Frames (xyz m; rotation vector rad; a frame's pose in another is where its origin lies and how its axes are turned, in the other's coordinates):
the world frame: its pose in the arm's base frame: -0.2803 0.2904 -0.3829 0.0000 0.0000 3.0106
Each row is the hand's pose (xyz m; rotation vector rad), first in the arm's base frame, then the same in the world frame.
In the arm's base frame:
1: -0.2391 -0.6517 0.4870 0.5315 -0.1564 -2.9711
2: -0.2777 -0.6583 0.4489 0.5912 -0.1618 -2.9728
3: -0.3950 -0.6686 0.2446 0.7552 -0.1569 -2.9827
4: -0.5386 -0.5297 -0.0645 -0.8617 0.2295 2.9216
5: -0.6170 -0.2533 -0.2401 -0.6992 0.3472 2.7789
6: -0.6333 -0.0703 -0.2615 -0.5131 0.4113 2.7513
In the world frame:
1: -0.1639 0.9286 0.8699 0.0808 0.3601 0.2495
2: -0.1265 0.9402 0.8318 0.0815 0.3988 0.2362
3: -0.0115 0.9658 0.6275 0.0704 0.5017 0.1896
4: 0.1490 0.8468 0.3184 0.1146 0.5807 0.0389
5: 0.2628 0.5830 0.1428 0.2094 0.5016 -0.1306
6: 0.3029 0.4037 0.1214 0.2659 0.3803 -0.1870

